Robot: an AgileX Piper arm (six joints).
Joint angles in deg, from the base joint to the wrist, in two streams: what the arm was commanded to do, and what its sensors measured. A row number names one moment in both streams.
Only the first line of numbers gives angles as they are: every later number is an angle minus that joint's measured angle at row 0.
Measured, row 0: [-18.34, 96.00, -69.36, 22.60, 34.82, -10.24]
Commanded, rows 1 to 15: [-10.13, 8.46, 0.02, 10.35, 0.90, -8.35]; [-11.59, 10.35, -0.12, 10.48, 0.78, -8.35]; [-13.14, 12.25, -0.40, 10.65, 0.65, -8.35]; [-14.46, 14.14, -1.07, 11.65, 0.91, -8.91]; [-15.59, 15.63, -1.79, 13.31, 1.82, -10.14]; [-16.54, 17.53, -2.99, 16.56, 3.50, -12.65]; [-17.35, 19.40, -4.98, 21.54, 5.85, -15.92]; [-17.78, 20.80, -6.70, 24.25, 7.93, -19.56]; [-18.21, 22.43, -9.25, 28.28, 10.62, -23.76]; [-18.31, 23.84, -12.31, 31.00, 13.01, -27.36]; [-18.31, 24.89, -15.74, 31.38, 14.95, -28.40]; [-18.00, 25.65, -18.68, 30.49, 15.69, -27.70]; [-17.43, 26.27, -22.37, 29.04, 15.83, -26.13]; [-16.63, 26.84, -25.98, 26.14, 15.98, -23.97]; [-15.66, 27.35, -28.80, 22.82, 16.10, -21.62]
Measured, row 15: [-17.74, 25.77, -18.16, 28.14, 13.83, -24.46]
